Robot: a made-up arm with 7 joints.
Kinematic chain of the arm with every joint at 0, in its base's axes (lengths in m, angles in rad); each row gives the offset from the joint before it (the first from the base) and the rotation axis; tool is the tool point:
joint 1: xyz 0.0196 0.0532 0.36 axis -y
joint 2: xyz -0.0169 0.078 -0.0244 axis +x
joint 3: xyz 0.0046 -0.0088 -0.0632 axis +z
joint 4: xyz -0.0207 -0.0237 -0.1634 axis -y
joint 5: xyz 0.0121 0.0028 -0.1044 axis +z
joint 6: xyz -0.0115 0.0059 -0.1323 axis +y
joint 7: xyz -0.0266 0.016 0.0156 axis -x
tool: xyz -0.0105 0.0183 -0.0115
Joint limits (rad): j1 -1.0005..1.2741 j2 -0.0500..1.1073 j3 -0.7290..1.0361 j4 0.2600..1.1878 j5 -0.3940..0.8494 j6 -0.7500..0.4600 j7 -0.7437..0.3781
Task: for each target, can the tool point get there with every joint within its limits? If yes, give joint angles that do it. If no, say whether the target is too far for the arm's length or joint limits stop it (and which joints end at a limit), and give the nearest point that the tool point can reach.
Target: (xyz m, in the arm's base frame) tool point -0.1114 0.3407 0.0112
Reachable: yes | joints -0.5871 0.3231 0.6857 0.9591 0.1214 0.0552 -0.4104
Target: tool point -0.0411 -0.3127 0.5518
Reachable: no: joint limits stop it (at a limit: joint 1, joint 2, joint 3, joint 4, joint 5, joint 6, joint 7) | nearest point 0.4043 -0.0218 0.4190 | short by 0.548 m
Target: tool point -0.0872 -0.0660 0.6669
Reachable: no: joint limits stop it (at a limit: joint 1, joint 2, joint 3, joint 4, joint 5, joint 6, joint 7) | nearest point 0.3702 0.0213 0.3920 | short by 0.541 m
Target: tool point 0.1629 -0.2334 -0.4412
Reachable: no: too far | nearest point 0.1049 0.0123 -0.1167 | short by 0.411 m
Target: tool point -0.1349 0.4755 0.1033
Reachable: yes | joints -0.5973 0.8943 -0.4302 0.3541 0.0293 0.2089 -0.4823
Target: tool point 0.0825 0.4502 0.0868
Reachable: yes | joints -0.2191 0.7649 0.6922 1.0614 0.7437 -0.1393 -0.3886
